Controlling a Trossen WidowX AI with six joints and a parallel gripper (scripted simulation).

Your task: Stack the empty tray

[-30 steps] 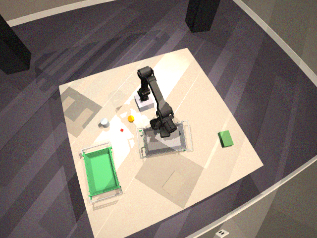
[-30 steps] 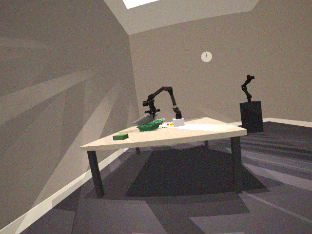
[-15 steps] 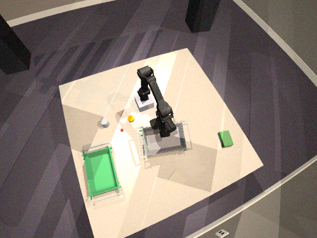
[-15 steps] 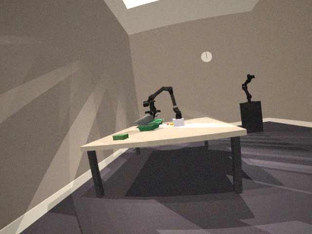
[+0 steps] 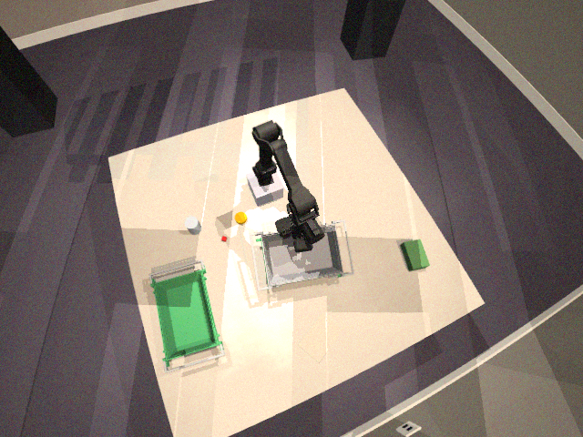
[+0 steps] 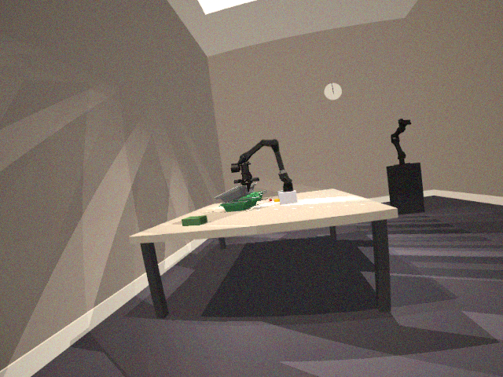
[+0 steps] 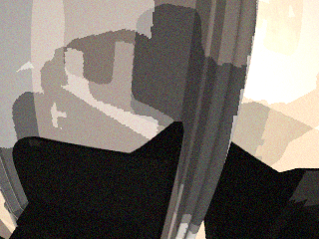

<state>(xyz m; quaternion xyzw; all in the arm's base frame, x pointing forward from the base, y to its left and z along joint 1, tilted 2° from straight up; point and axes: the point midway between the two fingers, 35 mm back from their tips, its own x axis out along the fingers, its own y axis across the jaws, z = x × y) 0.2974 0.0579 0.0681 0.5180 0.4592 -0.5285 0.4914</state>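
Now: gripper tip 8 cm short of the grey tray, 1 cm to the left of it and 1 cm below it. Also, from my gripper tip: red cube 10 cm behind, 28 cm to the right, 11 cm below; then grey cylinder 18 cm behind, 39 cm to the right, 8 cm below; then yellow disc 17 cm behind, 19 cm to the right, 11 cm below.
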